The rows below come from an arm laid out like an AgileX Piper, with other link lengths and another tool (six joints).
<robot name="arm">
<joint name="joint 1" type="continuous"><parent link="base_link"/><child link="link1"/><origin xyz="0 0 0.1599"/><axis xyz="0 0 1"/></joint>
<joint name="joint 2" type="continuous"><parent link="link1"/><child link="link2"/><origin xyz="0 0 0"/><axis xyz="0 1 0"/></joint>
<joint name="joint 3" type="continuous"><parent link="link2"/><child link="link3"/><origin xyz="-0.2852 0 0.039"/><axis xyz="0 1 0"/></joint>
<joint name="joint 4" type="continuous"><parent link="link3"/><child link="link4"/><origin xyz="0.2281 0 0.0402"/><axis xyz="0.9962 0 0.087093"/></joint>
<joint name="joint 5" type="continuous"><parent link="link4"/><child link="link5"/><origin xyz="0 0 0"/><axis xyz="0 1 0"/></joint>
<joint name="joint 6" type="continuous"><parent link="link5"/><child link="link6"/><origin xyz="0.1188 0 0.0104"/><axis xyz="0.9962 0 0.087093"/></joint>
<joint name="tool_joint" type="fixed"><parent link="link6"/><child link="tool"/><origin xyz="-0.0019 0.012 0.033" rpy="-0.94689 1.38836 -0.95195"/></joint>
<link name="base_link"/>
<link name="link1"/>
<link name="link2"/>
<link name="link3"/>
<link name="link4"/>
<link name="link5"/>
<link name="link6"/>
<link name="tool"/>
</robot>
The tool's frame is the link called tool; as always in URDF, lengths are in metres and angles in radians. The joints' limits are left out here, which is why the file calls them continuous.
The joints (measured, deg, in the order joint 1, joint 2, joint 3, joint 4, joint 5, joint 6), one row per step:
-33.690 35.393 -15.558 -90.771 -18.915 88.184
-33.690 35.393 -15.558 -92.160 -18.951 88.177
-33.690 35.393 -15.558 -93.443 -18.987 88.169
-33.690 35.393 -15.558 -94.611 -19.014 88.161
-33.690 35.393 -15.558 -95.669 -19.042 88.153
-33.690 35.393 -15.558 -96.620 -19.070 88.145
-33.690 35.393 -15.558 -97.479 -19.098 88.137
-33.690 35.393 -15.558 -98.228 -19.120 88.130
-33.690 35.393 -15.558 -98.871 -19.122 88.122
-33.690 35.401 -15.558 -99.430 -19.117 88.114
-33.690 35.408 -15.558 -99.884 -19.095 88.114
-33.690 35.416 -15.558 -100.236 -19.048 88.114
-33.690 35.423 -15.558 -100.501 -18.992 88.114
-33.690 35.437 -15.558 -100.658 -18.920 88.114
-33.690 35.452 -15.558 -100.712 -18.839 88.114
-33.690 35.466 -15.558 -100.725 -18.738 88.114
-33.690 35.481 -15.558 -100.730 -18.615 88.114
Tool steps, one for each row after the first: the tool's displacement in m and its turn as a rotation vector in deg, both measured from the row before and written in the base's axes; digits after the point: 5 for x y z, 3 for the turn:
0.00016 0.00089 -0.00122 -1.116 0.742 0.392
0.00013 0.00081 -0.00114 -1.031 0.686 0.365
0.00010 0.00071 -0.00106 -0.940 0.626 0.327
0.00008 0.00063 -0.00097 -0.851 0.567 0.300
0.00006 0.00056 -0.00088 -0.765 0.510 0.273
0.00005 0.00051 -0.00080 -0.691 0.461 0.249
0.00003 0.00043 -0.00071 -0.603 0.403 0.215
0.00002 0.00033 -0.00061 -0.524 0.347 0.169
0.00003 0.00025 -0.00055 -0.454 0.308 0.141
0.00002 0.00016 -0.00045 -0.368 0.249 0.095
0.00001 0.00006 -0.00035 -0.293 0.195 0.046
0.00000 0.00000 -0.00026 -0.227 0.147 0.015
0.00001 -0.00010 -0.00017 -0.141 0.095 -0.028
0.00001 -0.00017 -0.00008 -0.060 0.040 -0.063
0.00001 -0.00023 -0.00003 -0.034 0.017 -0.093
0.00000 -0.00028 -0.00002 -0.034 0.013 -0.115

